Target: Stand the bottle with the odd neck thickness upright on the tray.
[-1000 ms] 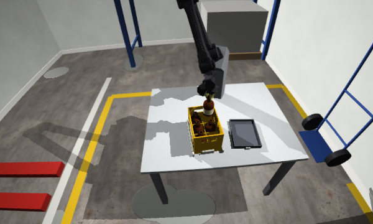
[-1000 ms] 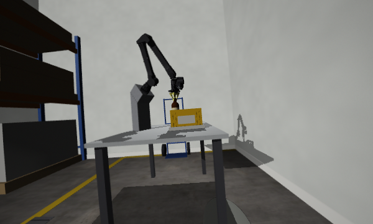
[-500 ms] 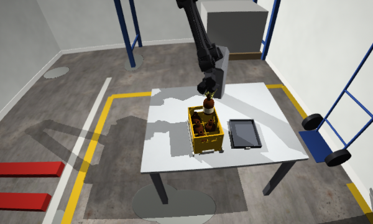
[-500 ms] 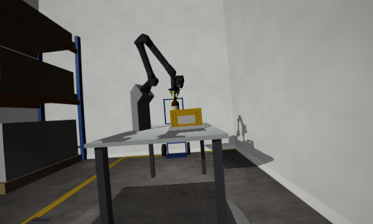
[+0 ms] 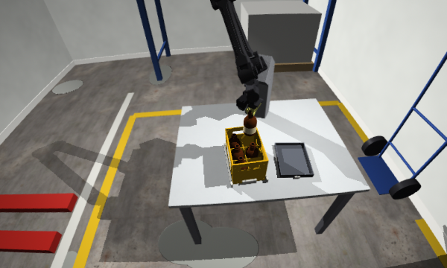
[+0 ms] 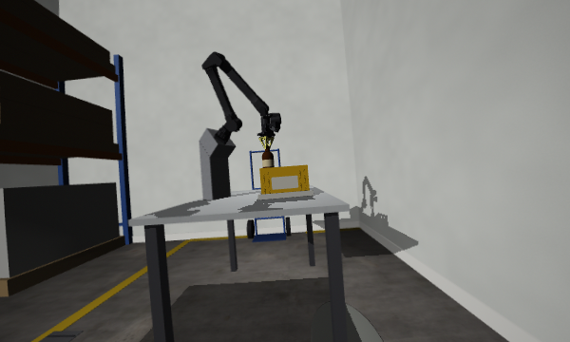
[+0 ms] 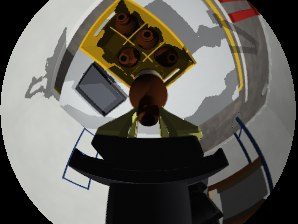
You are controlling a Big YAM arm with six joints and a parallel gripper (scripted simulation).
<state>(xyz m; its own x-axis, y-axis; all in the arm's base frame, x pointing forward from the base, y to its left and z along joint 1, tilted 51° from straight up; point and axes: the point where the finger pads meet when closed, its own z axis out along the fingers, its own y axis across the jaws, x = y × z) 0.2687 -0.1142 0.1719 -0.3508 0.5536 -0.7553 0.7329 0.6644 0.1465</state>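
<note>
The brown bottle is 60 mm below my hand. Also, from my hand: dark tray 290 mm below, 200 mm to the left, 190 mm ahead; crate 220 mm below, 70 mm to the right, 70 mm ahead.
</note>
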